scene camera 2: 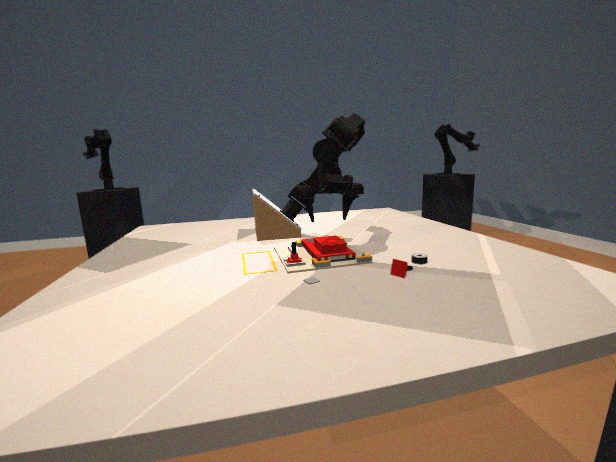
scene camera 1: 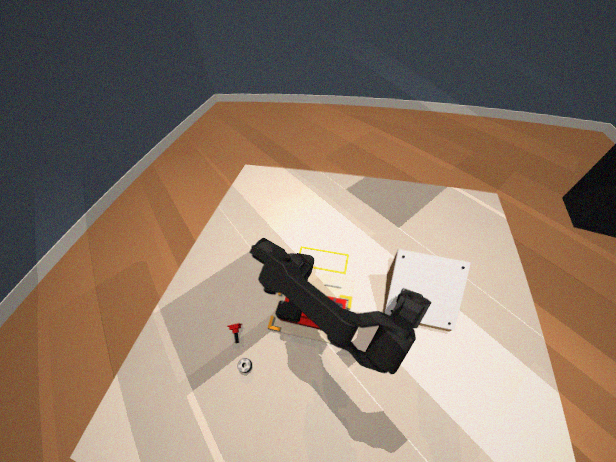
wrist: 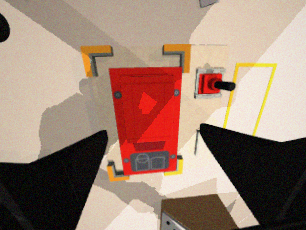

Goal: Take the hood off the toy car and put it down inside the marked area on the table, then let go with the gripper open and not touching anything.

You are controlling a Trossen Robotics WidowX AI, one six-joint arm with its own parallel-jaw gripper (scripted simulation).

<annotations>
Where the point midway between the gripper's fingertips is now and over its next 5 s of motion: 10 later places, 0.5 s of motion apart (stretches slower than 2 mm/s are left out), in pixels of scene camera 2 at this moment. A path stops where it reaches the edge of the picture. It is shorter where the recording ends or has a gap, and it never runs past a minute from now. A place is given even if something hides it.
My gripper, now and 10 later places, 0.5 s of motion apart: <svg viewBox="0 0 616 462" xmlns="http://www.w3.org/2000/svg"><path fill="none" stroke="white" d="M328 221L328 224L328 228L329 232L329 236L329 240L329 241L329 244L329 244L329 241L329 237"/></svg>
</annotations>
